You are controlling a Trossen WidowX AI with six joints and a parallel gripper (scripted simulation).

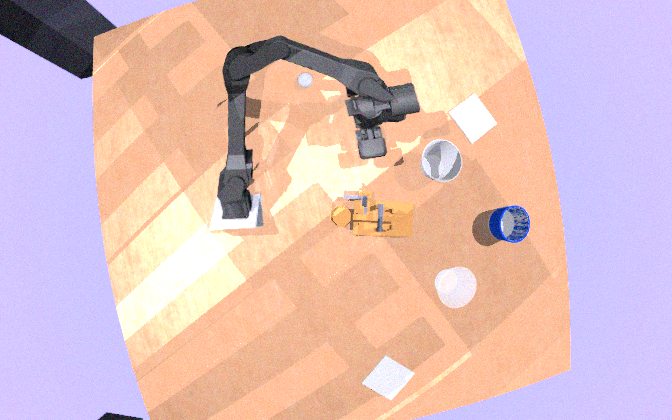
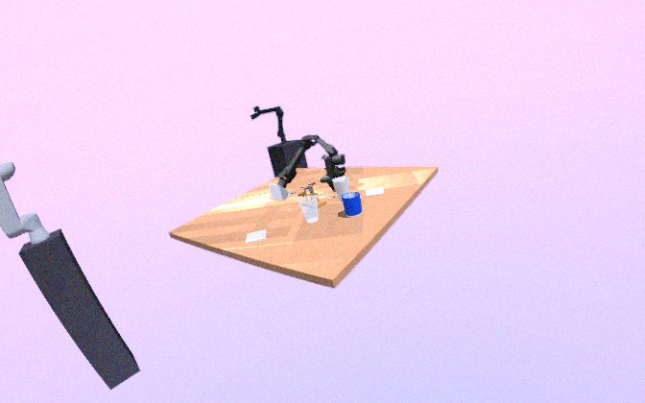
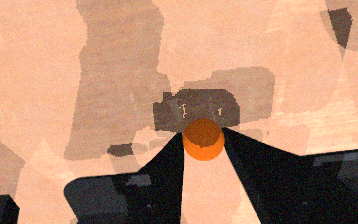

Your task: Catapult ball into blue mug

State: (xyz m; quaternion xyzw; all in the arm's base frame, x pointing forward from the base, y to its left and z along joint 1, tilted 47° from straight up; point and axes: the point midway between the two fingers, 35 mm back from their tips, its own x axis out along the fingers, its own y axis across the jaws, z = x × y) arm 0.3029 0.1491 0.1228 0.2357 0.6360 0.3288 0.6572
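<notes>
Now: gripper tip 20 cm to the left of the wooden catapult and 4 cm below it. Also, from my gripper tip: grey ball: 14 cm behind, 12 cm to the left, 1 cm above; translucent white cup: 19 cm ahead, 39 cm to the right, 2 cm above; orange ball: 1 cm above.
</notes>
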